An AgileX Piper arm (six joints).
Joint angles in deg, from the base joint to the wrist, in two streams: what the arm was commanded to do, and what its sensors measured. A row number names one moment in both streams.
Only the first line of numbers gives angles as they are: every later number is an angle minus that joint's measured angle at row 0.
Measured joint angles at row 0: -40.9 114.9 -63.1 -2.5 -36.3 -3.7
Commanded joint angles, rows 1 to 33: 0.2 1.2 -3.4 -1.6 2.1 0.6; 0.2 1.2 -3.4 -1.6 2.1 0.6; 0.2 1.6 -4.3 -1.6 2.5 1.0; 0.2 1.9 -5.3 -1.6 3.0 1.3; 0.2 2.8 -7.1 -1.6 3.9 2.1; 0.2 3.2 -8.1 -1.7 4.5 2.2; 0.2 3.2 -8.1 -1.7 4.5 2.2; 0.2 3.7 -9.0 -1.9 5.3 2.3; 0.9 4.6 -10.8 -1.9 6.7 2.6; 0.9 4.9 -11.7 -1.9 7.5 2.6; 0.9 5.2 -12.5 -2.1 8.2 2.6; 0.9 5.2 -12.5 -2.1 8.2 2.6; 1.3 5.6 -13.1 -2.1 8.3 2.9; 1.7 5.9 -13.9 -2.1 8.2 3.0; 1.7 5.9 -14.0 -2.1 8.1 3.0; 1.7 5.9 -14.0 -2.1 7.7 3.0; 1.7 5.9 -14.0 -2.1 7.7 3.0; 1.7 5.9 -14.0 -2.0 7.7 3.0; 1.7 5.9 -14.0 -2.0 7.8 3.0; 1.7 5.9 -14.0 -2.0 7.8 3.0; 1.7 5.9 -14.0 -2.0 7.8 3.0; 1.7 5.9 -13.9 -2.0 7.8 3.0; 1.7 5.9 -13.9 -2.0 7.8 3.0; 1.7 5.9 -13.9 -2.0 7.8 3.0; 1.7 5.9 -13.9 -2.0 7.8 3.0; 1.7 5.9 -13.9 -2.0 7.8 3.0; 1.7 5.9 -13.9 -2.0 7.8 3.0; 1.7 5.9 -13.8 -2.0 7.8 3.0; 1.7 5.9 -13.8 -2.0 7.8 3.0; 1.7 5.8 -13.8 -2.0 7.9 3.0; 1.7 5.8 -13.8 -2.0 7.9 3.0; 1.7 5.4 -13.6 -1.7 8.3 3.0; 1.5 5.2 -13.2 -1.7 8.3 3.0
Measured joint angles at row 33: -0.3 5.8 -12.6 2.5 10.5 3.2
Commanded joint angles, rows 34 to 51: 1.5 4.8 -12.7 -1.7 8.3 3.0; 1.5 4.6 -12.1 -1.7 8.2 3.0; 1.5 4.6 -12.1 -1.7 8.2 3.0; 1.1 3.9 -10.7 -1.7 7.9 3.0; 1.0 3.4 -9.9 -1.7 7.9 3.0; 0.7 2.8 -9.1 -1.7 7.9 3.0; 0.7 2.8 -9.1 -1.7 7.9 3.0; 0.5 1.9 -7.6 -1.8 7.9 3.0; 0.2 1.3 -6.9 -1.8 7.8 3.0; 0.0 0.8 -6.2 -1.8 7.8 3.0; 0.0 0.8 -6.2 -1.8 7.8 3.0; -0.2 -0.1 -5.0 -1.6 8.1 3.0; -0.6 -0.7 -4.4 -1.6 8.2 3.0; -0.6 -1.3 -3.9 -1.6 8.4 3.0; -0.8 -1.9 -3.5 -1.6 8.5 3.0; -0.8 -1.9 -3.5 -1.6 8.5 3.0; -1.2 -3.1 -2.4 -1.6 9.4 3.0; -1.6 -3.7 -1.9 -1.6 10.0 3.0
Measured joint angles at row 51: -0.7 -1.5 -3.1 -1.5 9.3 3.2
